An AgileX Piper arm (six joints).
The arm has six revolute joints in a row. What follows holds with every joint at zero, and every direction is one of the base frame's.
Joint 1 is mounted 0.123 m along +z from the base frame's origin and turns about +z.
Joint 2 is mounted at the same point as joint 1 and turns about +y.
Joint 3 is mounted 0.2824 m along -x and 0.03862 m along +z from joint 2 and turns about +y.
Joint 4 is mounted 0.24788 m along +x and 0.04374 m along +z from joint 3 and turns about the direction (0.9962, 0, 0.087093).
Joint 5 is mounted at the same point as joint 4 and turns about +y.
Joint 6 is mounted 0.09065 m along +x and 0.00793 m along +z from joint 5 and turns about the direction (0.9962, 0, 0.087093).
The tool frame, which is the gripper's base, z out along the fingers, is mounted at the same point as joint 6; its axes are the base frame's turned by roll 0, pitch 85.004 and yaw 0 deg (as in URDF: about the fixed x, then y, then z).
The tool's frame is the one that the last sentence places.
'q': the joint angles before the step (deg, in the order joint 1, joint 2, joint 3, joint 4, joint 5, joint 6). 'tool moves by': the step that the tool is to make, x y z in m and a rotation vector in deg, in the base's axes. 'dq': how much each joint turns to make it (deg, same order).
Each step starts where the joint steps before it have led.
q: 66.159, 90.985, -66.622, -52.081, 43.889, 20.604
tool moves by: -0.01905, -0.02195, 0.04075, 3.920, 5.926, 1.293
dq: 0.001, -7.491, -2.216, 14.392, 3.916, -11.337
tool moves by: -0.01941, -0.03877, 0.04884, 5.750, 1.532, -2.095
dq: -0.002, -9.265, -2.101, 5.754, 6.563, -2.998
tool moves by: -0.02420, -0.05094, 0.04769, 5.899, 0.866, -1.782
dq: 0.001, -9.778, -3.258, 4.159, 8.031, -2.405
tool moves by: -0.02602, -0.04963, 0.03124, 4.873, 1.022, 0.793
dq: 0.000, -8.522, -2.736, 4.304, 6.619, -3.155
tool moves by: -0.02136, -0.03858, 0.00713, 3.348, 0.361, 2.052
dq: -0.005, -7.443, 1.043, 3.256, 2.870, -2.334
